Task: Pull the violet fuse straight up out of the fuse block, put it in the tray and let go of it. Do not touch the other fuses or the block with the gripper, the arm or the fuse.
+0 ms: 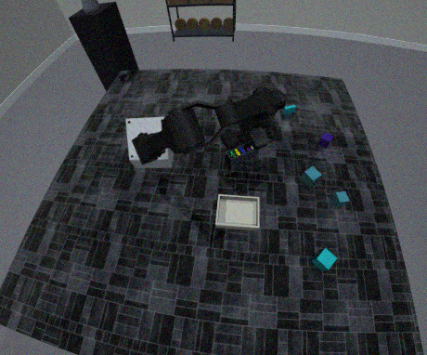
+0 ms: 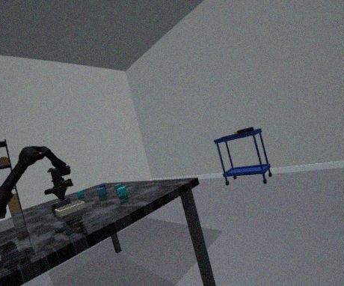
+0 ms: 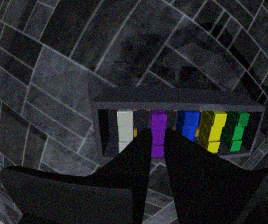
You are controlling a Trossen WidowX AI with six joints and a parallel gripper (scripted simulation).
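My gripper tip is 240 mm to the left of the tray and 30 mm above it. Also, from my gripper tip: purple cube 310 mm ahead, 110 mm to the left, 20 mm below; violet fuse 10 mm below.
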